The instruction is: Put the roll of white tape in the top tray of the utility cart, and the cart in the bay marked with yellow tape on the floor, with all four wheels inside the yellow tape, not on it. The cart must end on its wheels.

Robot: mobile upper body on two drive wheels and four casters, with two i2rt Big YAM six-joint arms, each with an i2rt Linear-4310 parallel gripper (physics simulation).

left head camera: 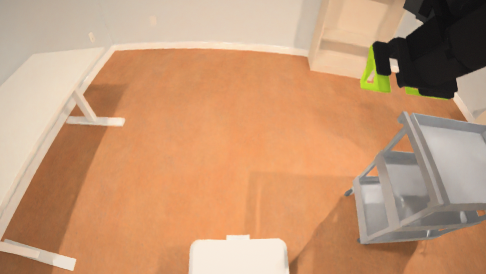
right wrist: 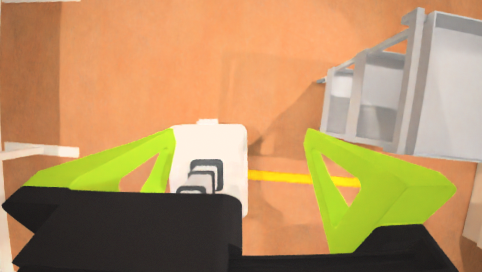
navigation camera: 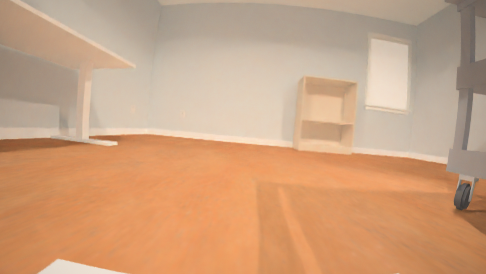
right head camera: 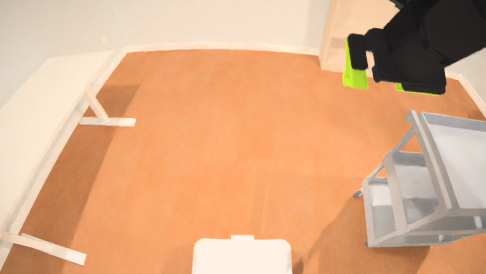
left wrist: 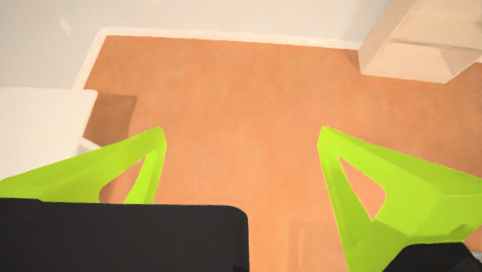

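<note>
The grey three-tray utility cart (left head camera: 435, 182) (right head camera: 444, 182) (right wrist: 416, 85) (navigation camera: 470, 77) stands upright on its wheels at the right of both head camera views. No roll of tape shows in the part of its top tray in view. A strip of yellow floor tape (right wrist: 275, 177) shows in the right wrist view, right of the base. My right gripper (left head camera: 397, 90) (right head camera: 372, 86) (right wrist: 240, 136) is open and empty, high above the floor beyond the cart in the head views. My left gripper (left wrist: 241, 135) is open and empty above the floor. The white tape roll does not show.
A white table (left head camera: 40, 100) (right head camera: 45, 110) (left wrist: 40, 130) (navigation camera: 55, 45) stands at the left. A wooden shelf unit (left head camera: 313, 42) (left wrist: 375, 45) (navigation camera: 300, 112) stands against the far wall. The robot's white base (left head camera: 239, 257) (right head camera: 242, 257) (right wrist: 235, 150) is at the bottom of the head views.
</note>
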